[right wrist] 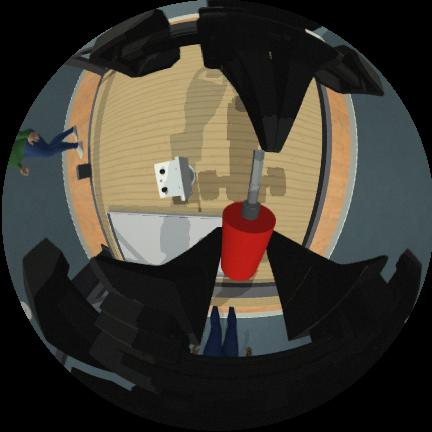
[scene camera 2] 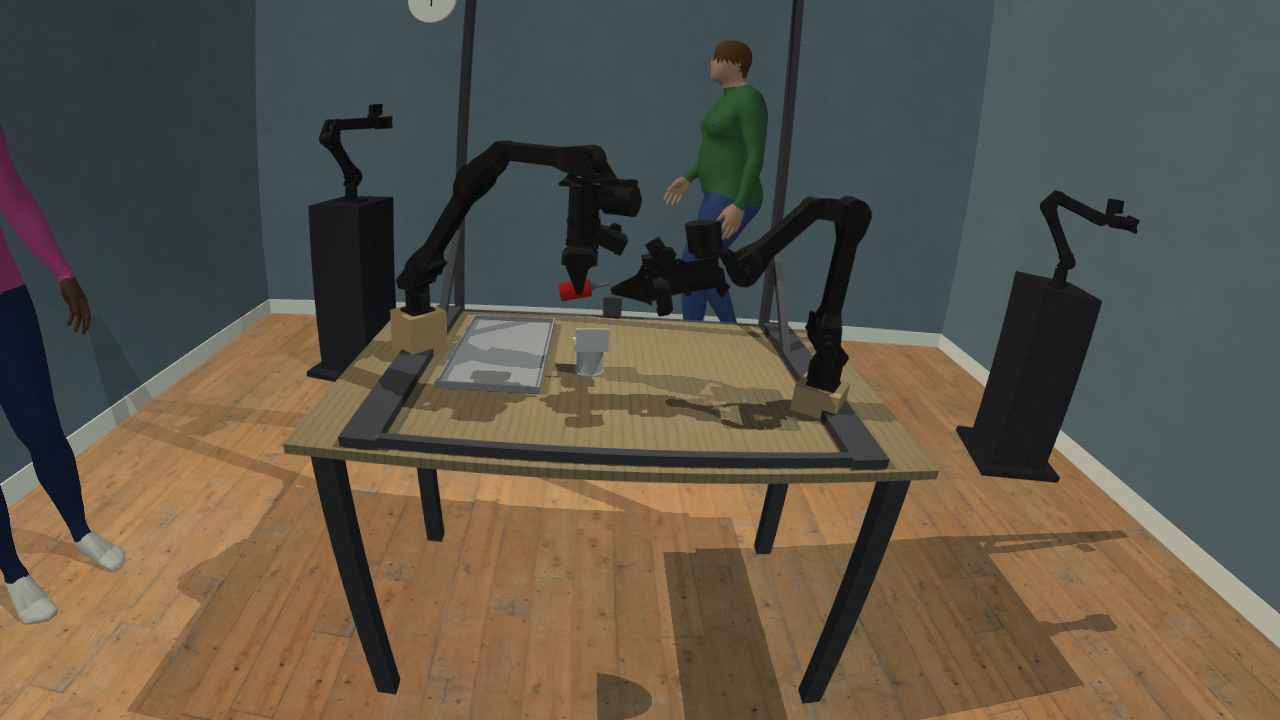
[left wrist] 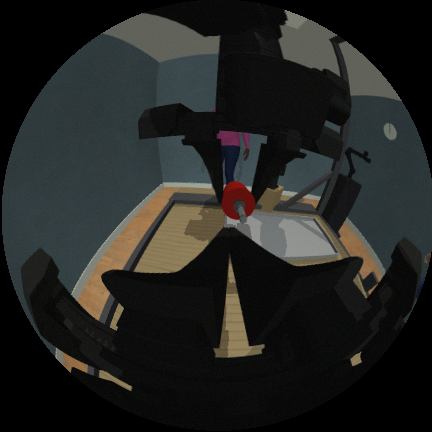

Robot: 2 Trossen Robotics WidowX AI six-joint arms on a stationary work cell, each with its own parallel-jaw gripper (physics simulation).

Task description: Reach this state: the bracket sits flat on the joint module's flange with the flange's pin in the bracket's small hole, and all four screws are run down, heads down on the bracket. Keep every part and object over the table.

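Observation:
A red-handled screwdriver with a grey shaft is held above the table. My right gripper is shut on its handle. My left gripper is shut and empty; its fingertips are close to the shaft's tip, and contact cannot be told. The pale angled bracket sits on top of the joint module, which stands on the table. Two dark round spots show on the bracket's face; whether they are holes or screw heads cannot be told. Pin and loose screws are not discernible.
A grey tray lies left of the module in the scene view. A dark frame borders the wooden table. Both arms reach over the table's middle. A person in green stands behind the table.

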